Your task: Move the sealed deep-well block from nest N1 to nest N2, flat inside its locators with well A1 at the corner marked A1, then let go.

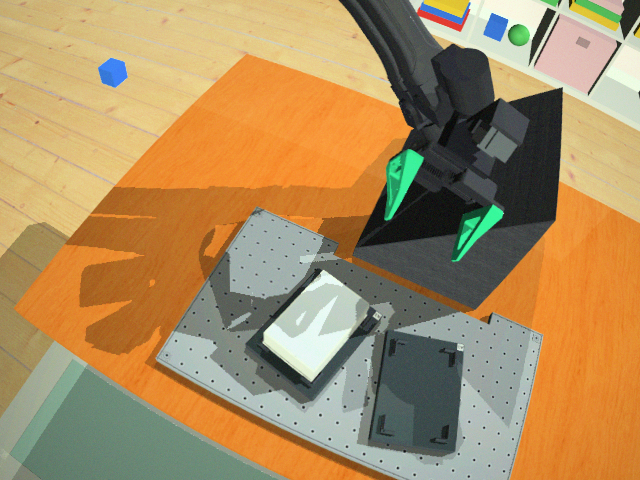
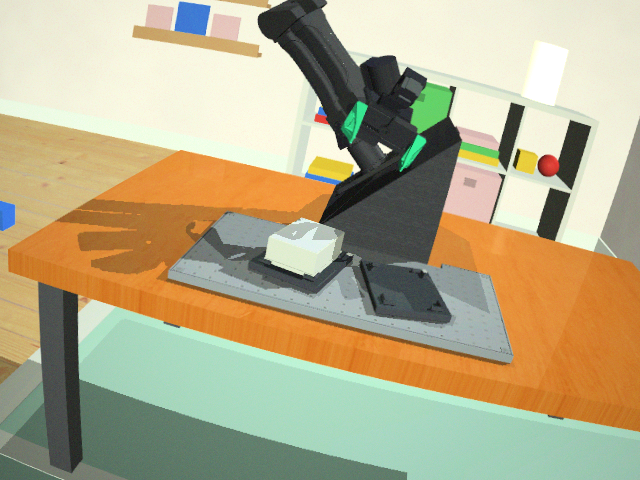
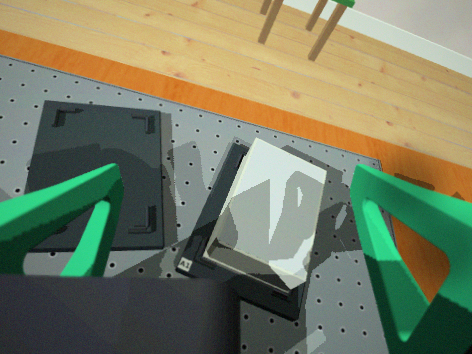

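Pixels of known places: gripper, fingertip midpoint: point(image 1: 422, 240) point(image 2: 377, 154) point(image 3: 236, 177); arm's base, link origin: point(image 2: 377, 169).
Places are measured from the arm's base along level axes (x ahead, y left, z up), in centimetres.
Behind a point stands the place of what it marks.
The sealed deep-well block point(image 1: 315, 325) @(x 37.5, y -4.0, z -4.6 cm) point(image 2: 305, 248) @(x 42.3, y -2.9, z -4.7 cm) point(image 3: 275, 215) @(x 34.8, y -4.0, z -4.6 cm), a pale cream box, sits on the dark nest N1 point(image 1: 313, 391) @(x 44.2, y 0.3, z -8.9 cm) point(image 2: 317, 284) @(x 44.6, y 0.5, z -8.8 cm) point(image 3: 267, 301) @(x 28.5, y -5.9, z -8.8 cm). A white A1 tag point(image 1: 377, 315) @(x 29.5, y 2.2, z -8.8 cm) point(image 3: 184, 264) @(x 29.5, y 2.3, z -8.8 cm) marks one corner of N1. Which corner of the block is well A1 cannot be told. Nest N2 point(image 1: 418, 397) @(x 37.4, y 13.1, z -8.9 cm) point(image 2: 408, 293) @(x 38.3, y 13.9, z -8.8 cm) point(image 3: 100, 130) @(x 40.4, y 14.6, z -8.8 cm) is empty, with corner locators and a white tag point(image 1: 460, 347) @(x 27.3, y 15.5, z -8.8 cm) at one corner. My gripper point(image 1: 420, 240) @(x 27.5, y 2.6, z 8.9 cm) point(image 2: 377, 156) @(x 27.5, y 2.6, z 8.9 cm) point(image 3: 236, 177) @(x 27.5, y 2.6, z 8.9 cm) is open and empty, high above and back from the block; its green fingers stand wide apart.
Both nests sit on a grey perforated plate point(image 1: 199, 356) @(x 48.6, y -15.5, z -10.0 cm) point(image 2: 206, 281) @(x 51.9, y -14.4, z -10.1 cm) point(image 3: 335, 280) @(x 32.9, y -13.5, z -10.0 cm) on the orange table point(image 1: 268, 113) @(x 1.5, y -36.6, z -11.3 cm) point(image 2: 547, 310) @(x 22.8, y 40.2, z -11.3 cm). A tall black slanted-top block point(image 1: 496, 258) @(x 19.0, y 12.8, z 2.8 cm) point(image 2: 403, 222) @(x 19.4, y 9.3, z -3.9 cm) stands behind the plate, close to the gripper. Shadows of the arm cross the plate and block.
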